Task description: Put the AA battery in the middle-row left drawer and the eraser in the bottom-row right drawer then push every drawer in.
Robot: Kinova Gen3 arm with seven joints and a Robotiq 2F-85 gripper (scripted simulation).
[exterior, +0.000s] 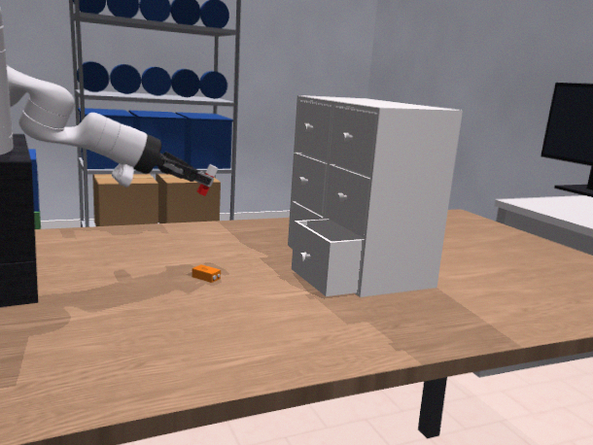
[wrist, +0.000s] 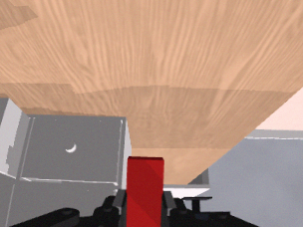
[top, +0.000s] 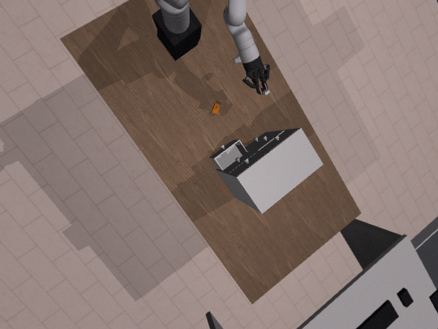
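My hand is 10 mm short of the eraser. From my hand the other things lie so: AA battery 250 mm ahead, 150 mm to the right, 30 mm below; then orange battery 190 mm to the right, 150 mm below, 40 mm behind.
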